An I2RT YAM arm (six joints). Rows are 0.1 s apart.
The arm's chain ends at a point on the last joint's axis. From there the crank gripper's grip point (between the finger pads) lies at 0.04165 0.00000 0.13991 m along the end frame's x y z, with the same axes.
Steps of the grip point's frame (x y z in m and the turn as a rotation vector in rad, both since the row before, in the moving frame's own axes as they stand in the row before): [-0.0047 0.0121 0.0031 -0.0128 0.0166 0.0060]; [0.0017 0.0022 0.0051 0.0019 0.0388 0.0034]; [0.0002 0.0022 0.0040 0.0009 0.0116 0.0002]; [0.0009 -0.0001 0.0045 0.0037 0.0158 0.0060]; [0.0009 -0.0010 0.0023 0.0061 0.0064 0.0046]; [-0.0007 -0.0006 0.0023 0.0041 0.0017 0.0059]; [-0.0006 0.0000 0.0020 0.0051 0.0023 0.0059]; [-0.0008 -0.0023 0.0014 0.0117 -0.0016 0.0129]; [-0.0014 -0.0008 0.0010 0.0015 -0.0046 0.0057]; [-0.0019 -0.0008 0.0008 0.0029 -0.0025 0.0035]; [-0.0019 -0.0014 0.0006 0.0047 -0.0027 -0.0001]
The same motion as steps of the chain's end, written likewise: [-0.0070 0.0101 0.0038 -0.0128 0.0166 0.0060]; [-0.0037 0.0023 0.0068 0.0019 0.0388 0.0034]; [-0.0014 0.0023 0.0045 0.0009 0.0116 0.0002]; [-0.0013 0.0002 0.0052 0.0037 0.0158 0.0060]; [0.0000 -0.0003 0.0026 0.0061 0.0064 0.0046]; [-0.0009 -0.0003 0.0024 0.0041 0.0017 0.0059]; [-0.0009 0.0005 0.0021 0.0051 0.0023 0.0059]; [-0.0006 -0.0012 0.0013 0.0117 -0.0016 0.0129]; [-0.0008 -0.0008 0.0008 0.0015 -0.0046 0.0057]; [-0.0016 -0.0005 0.0007 0.0029 -0.0025 0.0035]; [-0.0015 -0.0007 0.0005 0.0047 -0.0027 -0.0001]
